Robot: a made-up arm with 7 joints.
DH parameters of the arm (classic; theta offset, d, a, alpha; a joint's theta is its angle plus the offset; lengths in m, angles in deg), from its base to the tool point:
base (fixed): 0 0 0 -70
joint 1: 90 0 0 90
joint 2: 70 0 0 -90
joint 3: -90 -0.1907 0.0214 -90
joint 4: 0 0 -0.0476 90
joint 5: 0 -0.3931 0 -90
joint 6: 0 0 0 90
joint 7: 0 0 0 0
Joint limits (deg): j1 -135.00..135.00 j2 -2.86..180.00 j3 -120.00..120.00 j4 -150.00..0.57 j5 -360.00..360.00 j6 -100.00..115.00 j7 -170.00..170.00
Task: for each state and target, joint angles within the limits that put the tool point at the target. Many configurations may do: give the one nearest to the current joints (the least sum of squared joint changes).
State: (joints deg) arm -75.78 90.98 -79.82 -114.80 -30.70 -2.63 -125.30
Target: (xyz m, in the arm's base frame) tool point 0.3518 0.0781 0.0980
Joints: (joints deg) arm -83.94 125.84 -74.12 -124.18 -30.70 -2.63 -125.30
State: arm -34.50 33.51 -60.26 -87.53 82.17 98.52 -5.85
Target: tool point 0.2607 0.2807 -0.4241
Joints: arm -16.49 55.89 -64.03 -42.24 82.17 98.52 -5.85
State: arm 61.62 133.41 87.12 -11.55 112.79 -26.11 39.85
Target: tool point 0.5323 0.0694 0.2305
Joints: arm 68.91 170.15 85.76 -26.97 112.79 -26.11 39.85
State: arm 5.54 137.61 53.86 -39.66 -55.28 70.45 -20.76
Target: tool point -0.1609 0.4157 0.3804
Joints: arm -36.57 137.43 53.65 -3.57 -55.28 70.45 -20.76
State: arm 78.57 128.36 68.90 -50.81 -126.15 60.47 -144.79
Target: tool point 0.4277 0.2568 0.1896
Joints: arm 67.78 122.43 77.56 -66.43 -126.15 60.47 -144.79
